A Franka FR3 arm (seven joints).
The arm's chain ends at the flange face. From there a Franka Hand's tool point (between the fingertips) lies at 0.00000 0.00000 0.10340 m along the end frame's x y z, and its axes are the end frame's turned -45 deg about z.
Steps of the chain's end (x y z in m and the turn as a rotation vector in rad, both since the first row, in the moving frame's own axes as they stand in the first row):
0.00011 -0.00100 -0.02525 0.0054 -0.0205 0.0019
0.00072 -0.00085 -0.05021 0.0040 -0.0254 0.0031
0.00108 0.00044 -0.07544 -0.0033 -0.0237 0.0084
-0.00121 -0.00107 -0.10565 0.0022 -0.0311 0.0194
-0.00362 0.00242 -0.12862 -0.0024 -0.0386 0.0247
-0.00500 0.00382 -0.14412 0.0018 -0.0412 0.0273
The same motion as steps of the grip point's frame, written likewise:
-0.00032 -0.00252 -0.02527 0.0183 -0.0107 0.0019
-0.00045 -0.00224 -0.05024 0.0208 -0.0151 0.0031
-0.00152 -0.00042 -0.07547 0.0144 -0.0191 0.0084
-0.00219 -0.00407 -0.10570 0.0235 -0.0204 0.0194
-0.00723 -0.00353 -0.12870 0.0256 -0.0290 0.0247
-0.00907 -0.00402 -0.14421 0.0304 -0.0279 0.0273

